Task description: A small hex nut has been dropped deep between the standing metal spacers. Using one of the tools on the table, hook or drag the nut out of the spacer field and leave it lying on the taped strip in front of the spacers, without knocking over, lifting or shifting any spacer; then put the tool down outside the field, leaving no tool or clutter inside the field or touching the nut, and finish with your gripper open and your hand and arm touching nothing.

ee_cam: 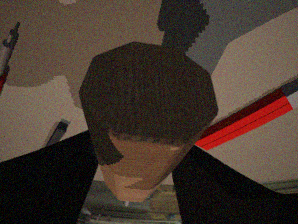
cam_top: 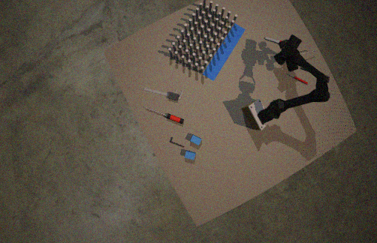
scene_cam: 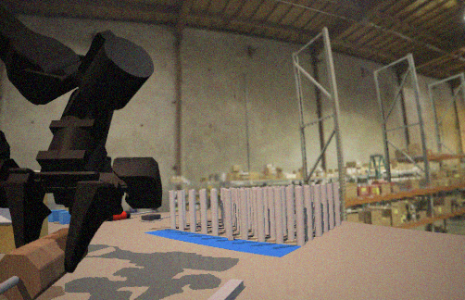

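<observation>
Right now the wooden-handled tool is 10 cm to the right of my gripper tip and 2 cm behind it. Round my gripper tip: blue taped strip (33 cm to the left, 24 cm ahead, 6 cm below).
</observation>
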